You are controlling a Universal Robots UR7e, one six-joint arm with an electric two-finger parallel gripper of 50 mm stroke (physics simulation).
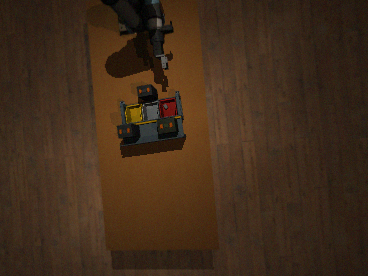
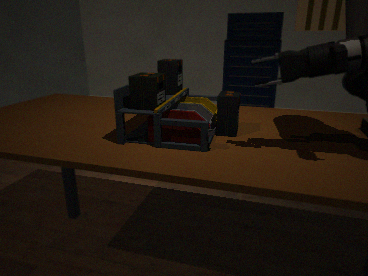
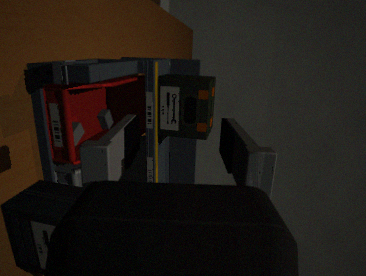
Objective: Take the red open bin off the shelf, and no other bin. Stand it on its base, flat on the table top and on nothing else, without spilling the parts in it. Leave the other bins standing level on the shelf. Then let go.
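Places are measured from the arm's base along level axes (x left, y ahead, z down), in millimetres.
Pixels of known places: gripper, between the fingertips: [image 1: 165, 68] [image 2: 253, 74] [image 3: 180, 133]; arm's base, origin of its link: [image 1: 138, 14].
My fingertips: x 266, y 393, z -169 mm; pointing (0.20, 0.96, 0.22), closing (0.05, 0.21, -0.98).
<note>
For each thing: its top centre in the pictures, then the offset to it from my fingertips. Level surfaces: height alone.
- red open bin, centre of its top: [image 3: 126, 114] [image 2: 179, 114] [image 1: 168, 111] dz +132, dx +8, dy +210 mm
- grey bin, centre of its top: [image 3: 129, 180] [image 2: 187, 106] [image 1: 150, 114] dz +132, dx -100, dy +239 mm
- yellow bin, centre of its top: [image 2: 195, 99] [image 1: 133, 116] dz +132, dx -209, dy +265 mm
- dark box, centre of its top: [image 3: 121, 243] [image 2: 229, 93] [image 1: 144, 90] dz +81, dx -138, dy +108 mm
- table, height of its surface: dz +213 mm
The red open bin [image 1: 172, 112] [image 2: 181, 133] [image 3: 90, 104] sits in the shelf's end bay, beside the grey bin [image 1: 151, 111] [image 2: 192, 107] [image 3: 67, 175]; small grey parts show inside the red bin. The yellow bin [image 1: 133, 114] [image 2: 204, 104] is on the grey bin's other side. The grey metal shelf [image 1: 154, 135] [image 2: 157, 131] [image 3: 112, 70] stands on the table. My gripper [image 1: 165, 62] [image 2: 255, 74] [image 3: 180, 133] is open and empty. It is on the robot's side of the shelf, above table height and apart from the bins, with its fingers pointing roughly level towards the shelf.
A dark box [image 1: 147, 91] [image 2: 228, 114] [image 3: 35, 220] stands on the table [image 1: 160, 200] [image 2: 280, 165] close in front of the bins. Two more dark boxes are on the shelf's upper deck: one [image 1: 167, 126] [image 2: 146, 91] [image 3: 187, 106] behind the red bin, another [image 1: 127, 131] [image 2: 170, 75] farther along.
</note>
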